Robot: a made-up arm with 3 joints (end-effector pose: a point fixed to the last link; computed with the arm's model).
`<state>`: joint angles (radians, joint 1 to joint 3).
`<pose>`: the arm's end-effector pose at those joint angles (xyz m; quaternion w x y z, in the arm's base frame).
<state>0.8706 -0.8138 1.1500</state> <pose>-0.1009 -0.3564 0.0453 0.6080 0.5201 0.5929 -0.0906</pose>
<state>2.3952 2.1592 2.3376</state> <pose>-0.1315 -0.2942 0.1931 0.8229 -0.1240 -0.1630 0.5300</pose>
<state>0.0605 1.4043 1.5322</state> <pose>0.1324 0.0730 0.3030 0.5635 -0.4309 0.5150 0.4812</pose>
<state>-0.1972 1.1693 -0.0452</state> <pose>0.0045 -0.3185 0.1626 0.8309 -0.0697 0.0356 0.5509</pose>
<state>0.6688 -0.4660 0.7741</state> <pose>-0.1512 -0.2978 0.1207 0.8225 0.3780 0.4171 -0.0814</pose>
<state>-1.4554 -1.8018 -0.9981</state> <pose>-0.1434 -0.2188 -0.1181 0.1575 -0.6428 -0.6797 -0.3163</pose>
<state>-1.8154 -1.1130 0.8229</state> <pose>-0.1881 0.2730 0.0846 0.6455 -0.4833 -0.1725 -0.5656</pose>
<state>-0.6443 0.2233 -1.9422</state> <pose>0.0702 -0.3814 -0.1366 0.5611 -0.0903 -0.7583 0.3194</pose>
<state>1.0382 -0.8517 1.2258</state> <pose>-0.0904 -0.3606 -0.0280 0.5289 0.5759 0.6225 -0.0335</pose>
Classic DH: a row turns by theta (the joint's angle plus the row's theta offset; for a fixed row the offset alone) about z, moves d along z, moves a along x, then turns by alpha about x. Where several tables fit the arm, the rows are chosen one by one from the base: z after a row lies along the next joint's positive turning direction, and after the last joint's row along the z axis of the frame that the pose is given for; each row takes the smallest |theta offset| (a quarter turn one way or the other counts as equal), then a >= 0, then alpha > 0; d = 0 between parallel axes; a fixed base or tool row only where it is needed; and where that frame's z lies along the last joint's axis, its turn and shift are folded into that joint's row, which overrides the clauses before.
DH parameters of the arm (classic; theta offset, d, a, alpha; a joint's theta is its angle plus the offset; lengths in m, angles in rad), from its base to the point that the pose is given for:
base (fixed): 1.5708 0.04 0 1.5708
joint 1: 0 -0.0427 -0.0753 -1.5708
joint 2: -1.5708 -0.047 0.084 -1.5708
joint 3: 0 -0.1455 -0.3008 1.5708
tool (fixed): 0 0.1185 0 0

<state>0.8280 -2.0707 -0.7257</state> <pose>-0.0651 0.2430 0.0710 0.5595 -0.0876 0.1576 -0.8090</pose>
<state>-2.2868 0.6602 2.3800</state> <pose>0.3494 0.0269 -0.0430 0.1281 0.4447 -0.4737 0.7493</pose>
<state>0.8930 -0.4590 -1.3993</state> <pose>-0.1826 0.1461 -0.2939 0.7352 0.1896 -0.4904 -0.4278</pose>
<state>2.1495 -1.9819 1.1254</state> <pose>-0.2006 -0.1905 -0.1721 0.1719 -0.6200 -0.7614 0.0797</pose>
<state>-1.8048 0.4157 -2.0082</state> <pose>0.1113 -0.3210 0.2876 0.4622 -0.3044 -0.4247 0.7165</pose>
